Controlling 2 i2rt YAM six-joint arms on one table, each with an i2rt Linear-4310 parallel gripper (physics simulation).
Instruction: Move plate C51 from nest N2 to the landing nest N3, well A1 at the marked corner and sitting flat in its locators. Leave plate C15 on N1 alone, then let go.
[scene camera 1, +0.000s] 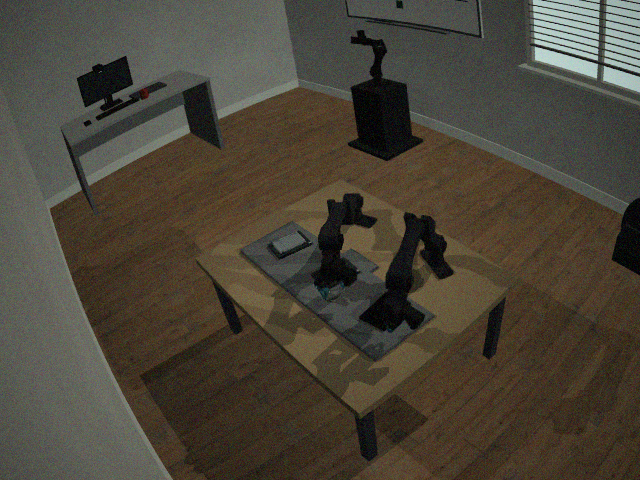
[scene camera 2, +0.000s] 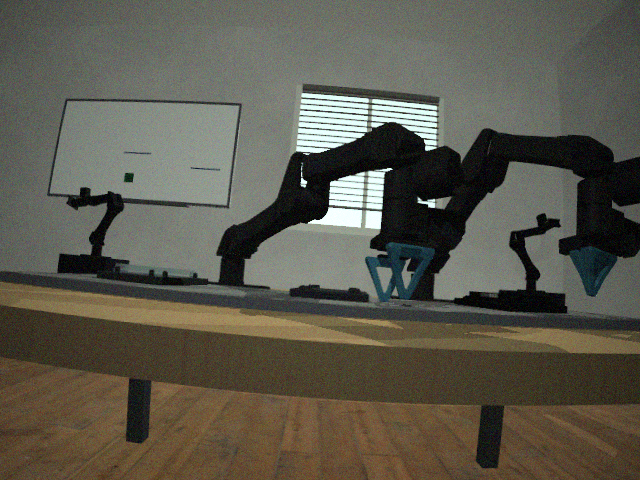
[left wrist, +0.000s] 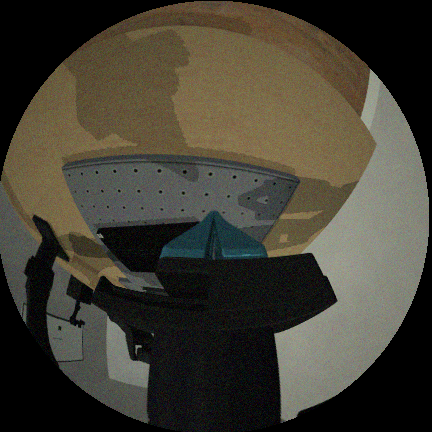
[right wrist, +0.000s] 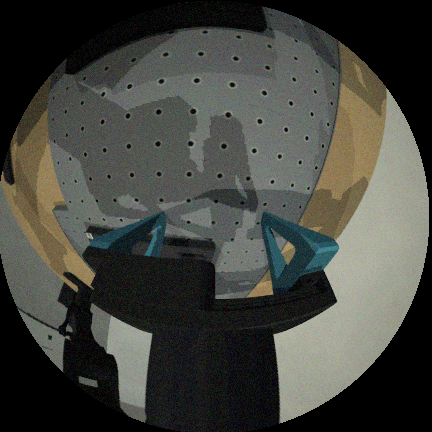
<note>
My left gripper (scene camera 2: 591, 296) is shut, with nothing in its grasp. Also in view: a dark plate (left wrist: 141, 255). Also in view: my right gripper (scene camera 2: 393, 300) and a nest locator (right wrist: 171, 247).
My left gripper also shows in the left wrist view (left wrist: 213, 216). My right gripper is seen too in the right wrist view (right wrist: 213, 216).
</note>
